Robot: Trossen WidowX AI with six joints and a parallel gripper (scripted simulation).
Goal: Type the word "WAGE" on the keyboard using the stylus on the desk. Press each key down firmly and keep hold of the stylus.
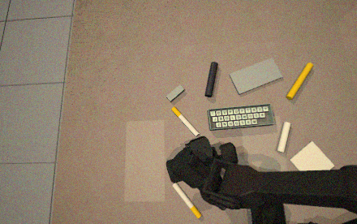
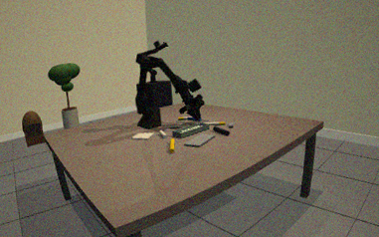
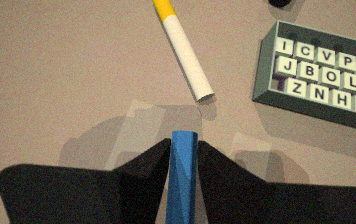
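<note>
Right now the blue stylus is 70 mm behind my gripper tip and 10 mm to the right of it. From my gripper tip the other things lie so: small grey block: 190 mm ahead, 40 mm to the left, 20 mm below; then black cylinder: 220 mm ahead, 90 mm to the right, 10 mm below; then grey plate: 240 mm to the right, 220 mm ahead, 20 mm below.
</note>
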